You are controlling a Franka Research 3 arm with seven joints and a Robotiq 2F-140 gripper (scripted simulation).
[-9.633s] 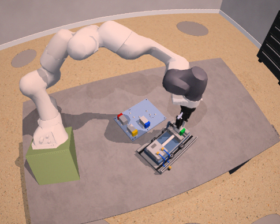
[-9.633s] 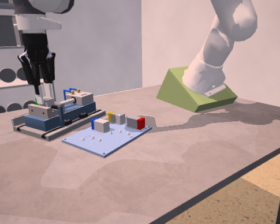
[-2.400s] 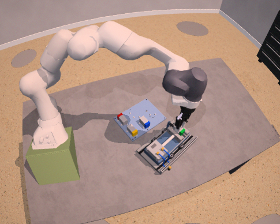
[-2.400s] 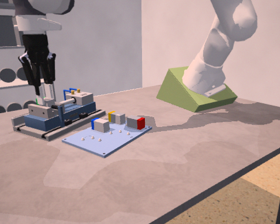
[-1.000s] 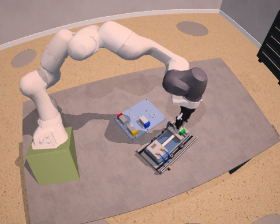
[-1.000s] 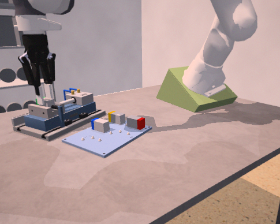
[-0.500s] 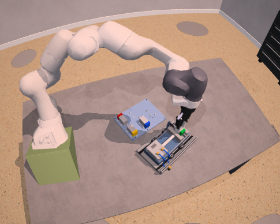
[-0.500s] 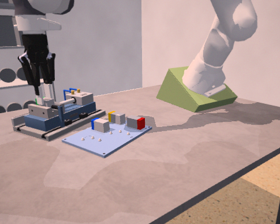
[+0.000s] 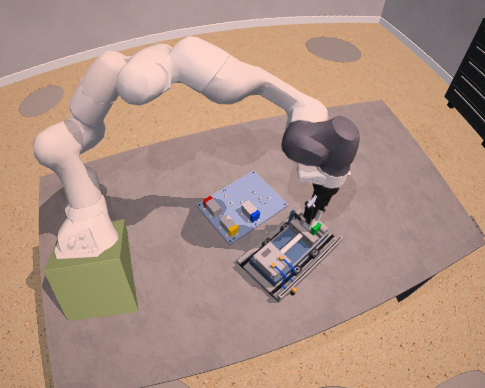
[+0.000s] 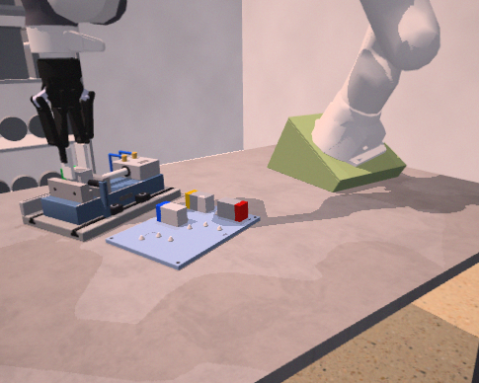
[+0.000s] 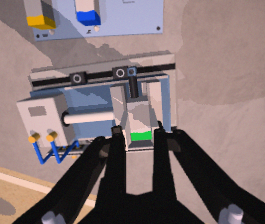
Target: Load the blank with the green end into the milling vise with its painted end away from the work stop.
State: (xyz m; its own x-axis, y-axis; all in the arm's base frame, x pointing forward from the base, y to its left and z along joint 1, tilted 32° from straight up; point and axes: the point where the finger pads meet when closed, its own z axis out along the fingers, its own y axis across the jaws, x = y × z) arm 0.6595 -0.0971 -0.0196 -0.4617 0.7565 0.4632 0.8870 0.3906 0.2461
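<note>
My gripper is now 40 mm above the green-ended blank. The rest, counted from my hand: blue-ended blank (150 mm behind, 140 mm to the left, 110 mm below); fixed jaw (20 mm ahead, 10 mm to the left, 60 mm below); black work stop rod (30 mm behind, 40 mm to the left, 40 mm below).
</note>
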